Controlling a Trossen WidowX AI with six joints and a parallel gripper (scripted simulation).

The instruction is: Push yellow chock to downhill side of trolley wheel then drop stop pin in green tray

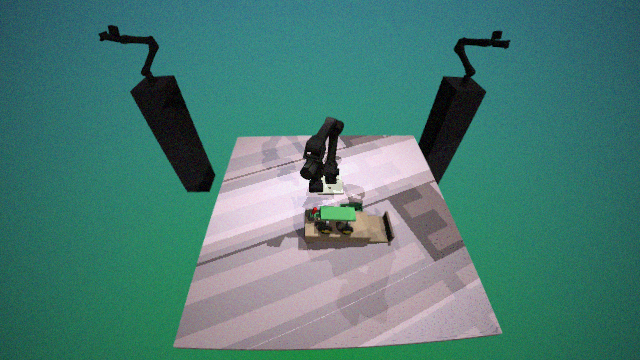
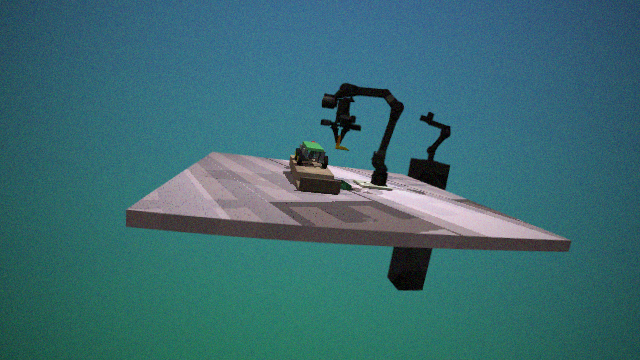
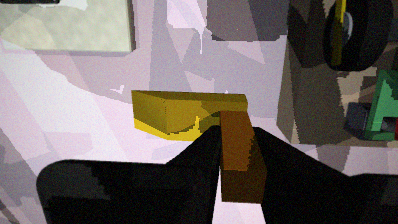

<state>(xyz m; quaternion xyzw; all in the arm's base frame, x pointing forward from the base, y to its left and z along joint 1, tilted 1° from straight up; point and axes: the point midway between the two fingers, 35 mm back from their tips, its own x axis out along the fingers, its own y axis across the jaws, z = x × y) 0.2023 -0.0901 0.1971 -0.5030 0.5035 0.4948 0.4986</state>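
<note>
Now: the red-headed stop pin 120 mm ahead of my gripper tip, 50 mm below it and 20 mm to the right of it. Round my gripper tip: green-topped trolley: 140 mm ahead, 90 mm to the left, 60 mm below; then yellow chock: 20 mm behind, 10 mm below; then tan ramp: 140 mm ahead, 130 mm below, 100 mm to the left.
</note>
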